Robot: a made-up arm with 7 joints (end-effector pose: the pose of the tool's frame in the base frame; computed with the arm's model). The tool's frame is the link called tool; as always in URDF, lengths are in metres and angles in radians.
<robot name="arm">
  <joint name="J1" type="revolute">
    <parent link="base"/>
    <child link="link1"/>
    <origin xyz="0 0 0.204"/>
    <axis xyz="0 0 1"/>
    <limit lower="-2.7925" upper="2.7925"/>
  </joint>
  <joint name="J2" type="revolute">
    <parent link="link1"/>
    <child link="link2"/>
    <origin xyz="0 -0.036 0.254" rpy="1.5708 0 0"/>
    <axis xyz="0 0 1"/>
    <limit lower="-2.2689" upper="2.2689"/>
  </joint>
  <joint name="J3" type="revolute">
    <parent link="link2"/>
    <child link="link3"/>
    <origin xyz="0 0.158 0.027" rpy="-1.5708 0 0"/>
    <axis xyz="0 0 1"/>
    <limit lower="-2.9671" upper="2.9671"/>
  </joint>
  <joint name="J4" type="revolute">
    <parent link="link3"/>
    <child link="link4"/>
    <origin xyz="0.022 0.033 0.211" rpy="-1.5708 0 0"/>
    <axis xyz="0 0 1"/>
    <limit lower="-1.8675" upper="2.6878"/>
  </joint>
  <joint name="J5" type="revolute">
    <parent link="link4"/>
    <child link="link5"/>
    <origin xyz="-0.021 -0.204 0.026" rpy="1.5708 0 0"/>
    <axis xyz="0 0 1"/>
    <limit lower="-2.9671" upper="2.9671"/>
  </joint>
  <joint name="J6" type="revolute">
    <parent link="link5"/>
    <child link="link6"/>
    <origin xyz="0 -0.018 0.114" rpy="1.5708 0 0"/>
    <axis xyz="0 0 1"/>
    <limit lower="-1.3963" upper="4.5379"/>
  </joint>
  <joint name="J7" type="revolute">
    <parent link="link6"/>
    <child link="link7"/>
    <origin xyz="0.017 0.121 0.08" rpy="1.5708 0 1.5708"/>
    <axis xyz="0 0 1"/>
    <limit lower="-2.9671" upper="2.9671"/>
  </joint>
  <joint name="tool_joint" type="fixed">
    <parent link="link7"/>
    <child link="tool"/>
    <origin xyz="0 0 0"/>
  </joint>
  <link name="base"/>
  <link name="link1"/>
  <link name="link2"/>
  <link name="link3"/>
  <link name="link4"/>
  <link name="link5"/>
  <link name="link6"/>
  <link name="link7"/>
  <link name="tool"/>
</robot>
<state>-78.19 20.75 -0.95 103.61 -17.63 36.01 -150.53</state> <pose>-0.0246 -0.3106 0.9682 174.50 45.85 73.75</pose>
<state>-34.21 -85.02 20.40 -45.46 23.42 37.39 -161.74</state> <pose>0.3839 -0.5285 0.7808 81.42 37.49 69.55</pose>
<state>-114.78 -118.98 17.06 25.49 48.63 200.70 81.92</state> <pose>-0.1568 -0.3419 0.0676 -59.99 28.52 92.38</pose>
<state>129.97 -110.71 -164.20 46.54 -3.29 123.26 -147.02</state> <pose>-0.3702 0.5423 0.3447 -101.71 -44.52 42.84</pose>
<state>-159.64 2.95 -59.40 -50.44 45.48 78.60 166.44</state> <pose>0.2768 -0.0325 1.0187 -29.67 -34.17 177.36</pose>
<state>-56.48 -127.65 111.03 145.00 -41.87 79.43 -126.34</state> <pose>0.3563 -0.0709 0.5021 53.89 -11.43 -173.05</pose>
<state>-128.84 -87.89 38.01 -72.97 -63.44 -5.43 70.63</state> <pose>-0.5050 -0.0978 0.8003 -135.56 -7.90 96.01</pose>
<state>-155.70 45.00 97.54 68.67 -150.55 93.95 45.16</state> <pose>0.5530 -0.0213 0.6039 77.85 60.03 33.06</pose>
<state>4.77 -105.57 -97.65 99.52 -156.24 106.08 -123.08</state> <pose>0.2506 -0.3774 0.2369 71.68 -67.68 -1.41</pose>
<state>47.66 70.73 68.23 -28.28 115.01 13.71 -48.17</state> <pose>-0.4254 -0.6794 0.5978 162.23 -11.53 -55.87</pose>
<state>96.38 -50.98 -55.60 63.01 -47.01 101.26 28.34</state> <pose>0.1258 0.6565 0.7294 96.36 -32.16 146.61</pose>
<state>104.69 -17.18 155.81 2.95 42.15 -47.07 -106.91</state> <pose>0.0291 0.0702 1.2247 124.64 17.41 41.95</pose>
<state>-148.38 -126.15 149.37 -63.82 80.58 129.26 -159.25</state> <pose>-0.3278 -0.0805 -0.0072 158.30 8.85 118.97</pose>
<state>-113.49 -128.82 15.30 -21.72 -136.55 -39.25 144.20</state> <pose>-0.3443 -0.6217 0.2450 -49.11 -22.25 6.20</pose>
